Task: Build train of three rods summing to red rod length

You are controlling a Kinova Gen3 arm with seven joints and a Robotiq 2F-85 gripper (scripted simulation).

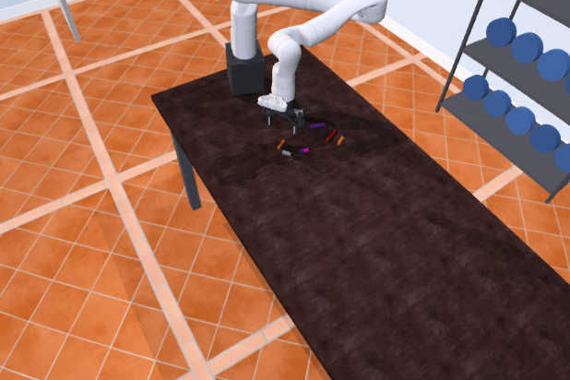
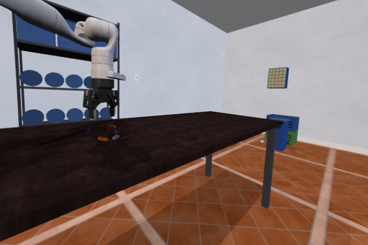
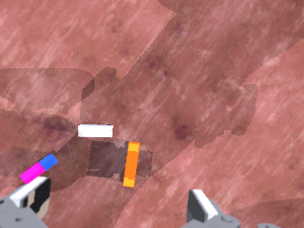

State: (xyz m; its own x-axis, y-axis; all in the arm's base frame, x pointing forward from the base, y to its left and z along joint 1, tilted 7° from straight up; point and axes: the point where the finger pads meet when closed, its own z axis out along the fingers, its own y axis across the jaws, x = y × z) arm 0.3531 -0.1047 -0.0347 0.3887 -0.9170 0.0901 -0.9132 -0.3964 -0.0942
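Now: hand 90 mm above the grey rod, 40 mm short of it and 20 mm to the left of it. Also, from my hand: purple rod: 170 mm to the left, 90 mm below, 10 mm ahead; blue rod: 90 mm below, 70 mm ahead, 30 mm to the left; magenta rod: 90 mm below, 70 mm ahead, 50 mm to the left.
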